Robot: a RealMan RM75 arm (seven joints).
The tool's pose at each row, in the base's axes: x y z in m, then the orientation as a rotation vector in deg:
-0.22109 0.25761 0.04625 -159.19 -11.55 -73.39
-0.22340 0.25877 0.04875 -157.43 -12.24 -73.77
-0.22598 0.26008 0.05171 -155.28 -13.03 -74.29
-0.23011 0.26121 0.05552 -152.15 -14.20 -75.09
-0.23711 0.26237 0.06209 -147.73 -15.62 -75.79
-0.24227 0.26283 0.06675 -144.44 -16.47 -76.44
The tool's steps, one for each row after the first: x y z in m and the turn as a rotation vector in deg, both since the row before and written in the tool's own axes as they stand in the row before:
0.00052 -0.00153 -0.00321 1.44 0.78 0.07
0.00076 -0.00182 -0.00364 1.72 1.00 0.09
0.00051 -0.00209 -0.00531 2.47 1.50 0.08
0.00112 -0.00320 -0.00906 3.58 1.94 0.30
0.00086 -0.00237 -0.00649 2.54 1.57 0.27

